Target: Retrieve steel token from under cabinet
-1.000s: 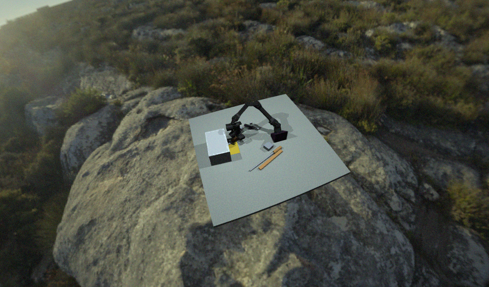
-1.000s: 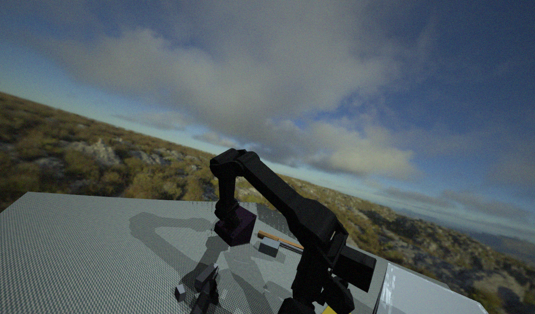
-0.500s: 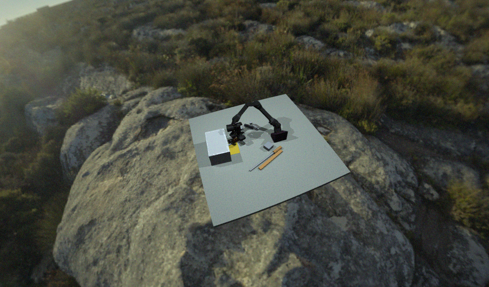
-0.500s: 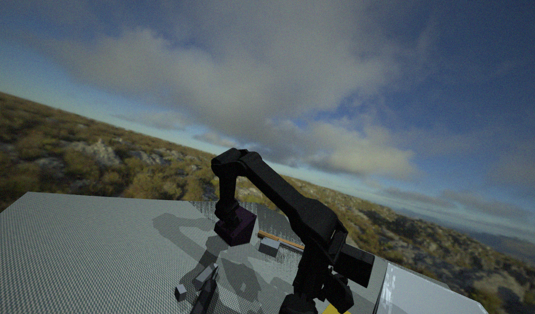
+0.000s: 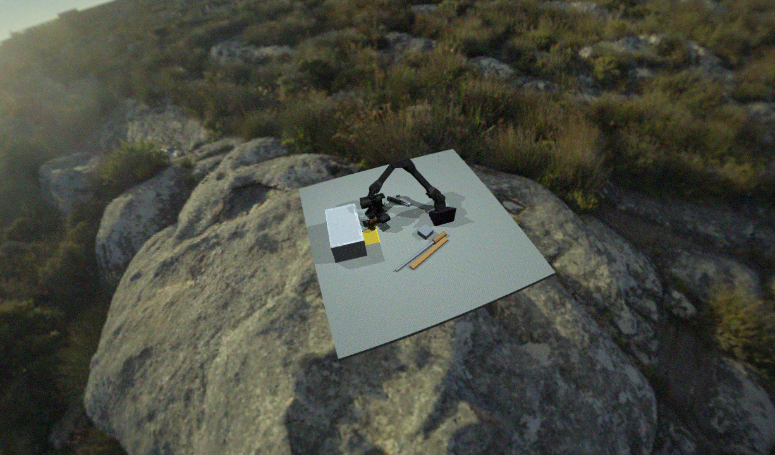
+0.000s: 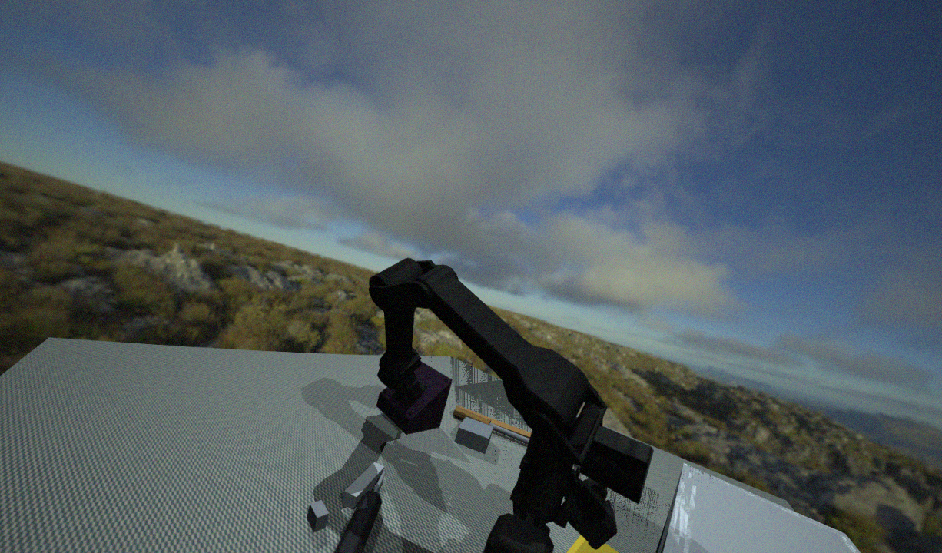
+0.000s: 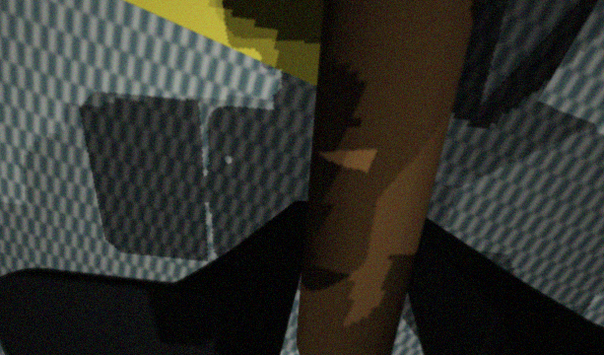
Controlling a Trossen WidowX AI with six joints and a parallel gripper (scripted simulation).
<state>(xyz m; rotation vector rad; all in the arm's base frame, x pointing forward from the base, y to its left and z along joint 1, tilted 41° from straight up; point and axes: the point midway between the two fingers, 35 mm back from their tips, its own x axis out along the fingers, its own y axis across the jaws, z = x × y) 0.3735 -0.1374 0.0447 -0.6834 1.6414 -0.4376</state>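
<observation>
The grey bar lies 22 cm behind my gripper tip and 8 cm to the right of it. Also, from my gripper tip: grey block: 22 cm behind, 22 cm to the left, 1 cm above; then small grey cube: 20 cm behind, 16 cm to the right; then wooden stick: 17 cm behind, 36 cm to the left.
</observation>
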